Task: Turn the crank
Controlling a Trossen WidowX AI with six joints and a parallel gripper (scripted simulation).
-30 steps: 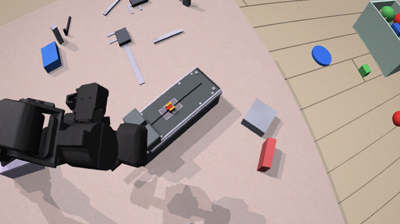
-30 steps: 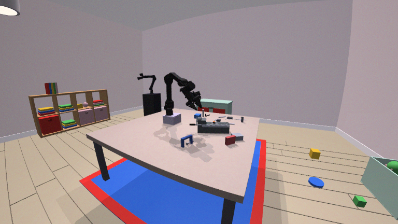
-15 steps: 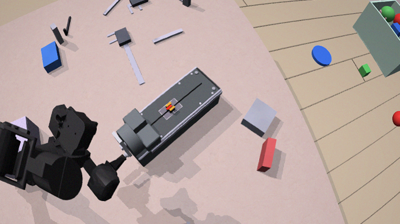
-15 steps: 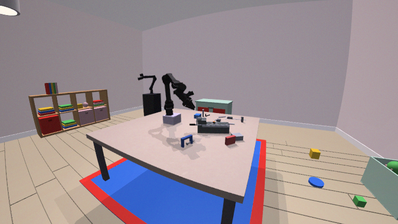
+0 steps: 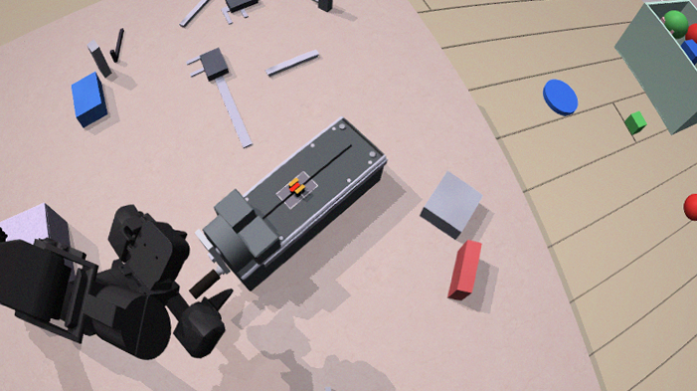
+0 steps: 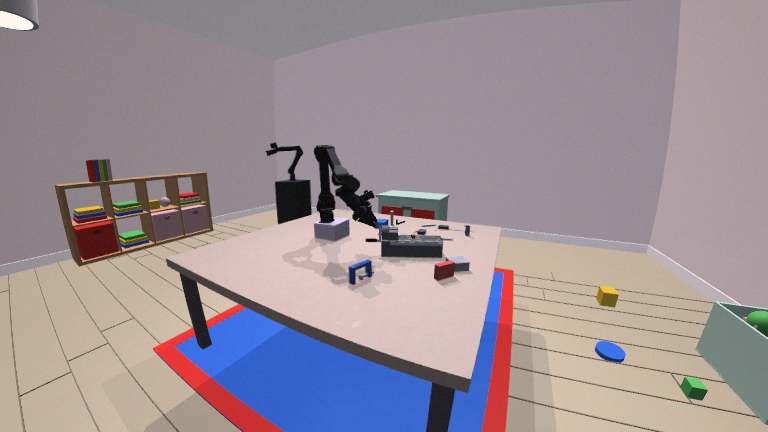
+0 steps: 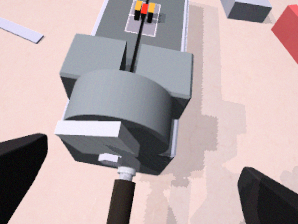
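Right now my gripper tip is 20 mm past the dark brown crank handle and 80 mm above it. Round my gripper tip: red pointer (150 mm ahead, 60 mm to the left, 60 mm below); then red block (310 mm ahead, 150 mm to the right, 110 mm below); then grey block (350 mm ahead, 50 mm to the right, 120 mm below).
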